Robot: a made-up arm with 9 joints.
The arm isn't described. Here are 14 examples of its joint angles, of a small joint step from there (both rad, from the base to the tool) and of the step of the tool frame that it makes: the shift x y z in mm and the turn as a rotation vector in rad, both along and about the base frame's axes.
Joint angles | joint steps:
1: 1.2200 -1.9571 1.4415 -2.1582 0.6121 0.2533 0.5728 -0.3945 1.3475 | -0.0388 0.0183 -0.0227 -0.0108 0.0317 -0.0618 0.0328 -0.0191 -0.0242
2: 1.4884 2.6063 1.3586 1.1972 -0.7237 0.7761 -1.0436 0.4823 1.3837 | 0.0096 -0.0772 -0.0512 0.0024 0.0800 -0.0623 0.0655 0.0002 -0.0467
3: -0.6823 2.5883 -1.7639 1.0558 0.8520 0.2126 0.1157 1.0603 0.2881 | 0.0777 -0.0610 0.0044 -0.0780 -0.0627 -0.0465 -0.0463 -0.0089 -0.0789
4: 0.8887 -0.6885 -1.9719 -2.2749 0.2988 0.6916 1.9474 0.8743 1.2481 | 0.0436 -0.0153 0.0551 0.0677 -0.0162 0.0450 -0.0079 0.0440 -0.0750
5: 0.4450 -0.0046 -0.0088 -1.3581 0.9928 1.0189 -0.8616 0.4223 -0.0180 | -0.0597 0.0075 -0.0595 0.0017 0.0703 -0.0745 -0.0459 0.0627 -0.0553
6: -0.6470 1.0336 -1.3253 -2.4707 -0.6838 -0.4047 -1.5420 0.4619 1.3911 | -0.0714 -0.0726 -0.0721 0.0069 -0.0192 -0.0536 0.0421 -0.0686 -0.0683
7: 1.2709 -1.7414 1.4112 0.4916 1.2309 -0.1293 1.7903 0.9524 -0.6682 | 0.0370 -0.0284 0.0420 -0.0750 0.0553 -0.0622 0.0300 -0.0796 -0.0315
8: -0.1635 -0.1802 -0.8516 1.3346 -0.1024 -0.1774 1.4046 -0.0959 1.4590 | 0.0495 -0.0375 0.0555 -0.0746 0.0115 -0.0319 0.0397 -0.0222 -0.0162
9: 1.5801 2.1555 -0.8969 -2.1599 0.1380 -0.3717 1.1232 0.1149 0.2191 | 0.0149 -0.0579 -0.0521 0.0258 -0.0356 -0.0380 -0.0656 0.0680 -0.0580
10: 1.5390 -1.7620 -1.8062 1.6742 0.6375 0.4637 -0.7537 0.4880 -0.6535 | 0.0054 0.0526 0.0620 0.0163 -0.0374 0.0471 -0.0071 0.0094 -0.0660
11: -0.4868 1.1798 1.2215 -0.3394 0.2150 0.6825 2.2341 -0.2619 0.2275 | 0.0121 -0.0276 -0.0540 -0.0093 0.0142 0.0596 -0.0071 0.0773 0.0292
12: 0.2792 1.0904 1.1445 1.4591 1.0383 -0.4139 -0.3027 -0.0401 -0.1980 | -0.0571 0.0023 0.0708 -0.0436 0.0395 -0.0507 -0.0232 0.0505 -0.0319
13: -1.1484 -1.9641 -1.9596 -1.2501 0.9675 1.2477 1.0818 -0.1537 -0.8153 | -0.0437 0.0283 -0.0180 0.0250 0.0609 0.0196 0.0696 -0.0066 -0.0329
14: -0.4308 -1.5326 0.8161 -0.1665 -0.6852 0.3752 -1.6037 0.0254 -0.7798 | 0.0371 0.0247 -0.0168 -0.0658 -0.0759 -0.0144 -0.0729 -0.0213 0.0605
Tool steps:
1: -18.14 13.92 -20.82 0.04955 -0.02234 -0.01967
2: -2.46 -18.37 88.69 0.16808 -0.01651 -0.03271
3: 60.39 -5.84 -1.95 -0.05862 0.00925 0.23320
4: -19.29 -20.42 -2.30 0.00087 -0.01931 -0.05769
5: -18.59 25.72 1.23 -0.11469 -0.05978 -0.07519
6: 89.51 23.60 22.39 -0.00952 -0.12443 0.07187
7: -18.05 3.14 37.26 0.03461 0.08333 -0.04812
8: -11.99 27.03 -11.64 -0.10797 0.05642 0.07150
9: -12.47 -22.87 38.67 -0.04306 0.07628 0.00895
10: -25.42 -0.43 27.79 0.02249 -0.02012 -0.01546
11: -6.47 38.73 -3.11 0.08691 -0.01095 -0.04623
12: -10.56 21.46 -41.41 0.10137 -0.00185 -0.02908
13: -25.82 -32.81 19.51 -0.03778 0.03985 -0.07849
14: -10.28 -25.19 48.04 -0.05545 -0.01677 -0.06704
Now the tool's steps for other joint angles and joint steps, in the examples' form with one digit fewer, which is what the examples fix.
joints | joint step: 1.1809 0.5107 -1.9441 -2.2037 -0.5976 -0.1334 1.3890 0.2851 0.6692 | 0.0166 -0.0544 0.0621 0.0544 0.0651 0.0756 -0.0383 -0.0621 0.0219
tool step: 7.9 -38.3 57.1 -0.0319 0.1074 0.0693
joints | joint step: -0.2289 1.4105 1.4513 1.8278 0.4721 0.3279 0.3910 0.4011 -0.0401 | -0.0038 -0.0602 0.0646 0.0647 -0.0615 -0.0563 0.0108 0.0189 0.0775
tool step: 101.5 -13.6 50.4 -0.0720 0.1255 0.1734
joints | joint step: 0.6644 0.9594 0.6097 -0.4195 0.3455 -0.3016 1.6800 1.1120 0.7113 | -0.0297 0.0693 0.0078 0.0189 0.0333 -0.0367 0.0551 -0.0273 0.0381
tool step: 11.9 -3.1 -40.4 0.0275 -0.0460 0.0179
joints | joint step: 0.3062 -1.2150 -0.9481 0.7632 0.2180 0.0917 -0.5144 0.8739 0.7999 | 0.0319 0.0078 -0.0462 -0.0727 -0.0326 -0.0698 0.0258 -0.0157 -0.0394
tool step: -15.1 -8.6 -4.1 -0.0290 0.0581 0.0410
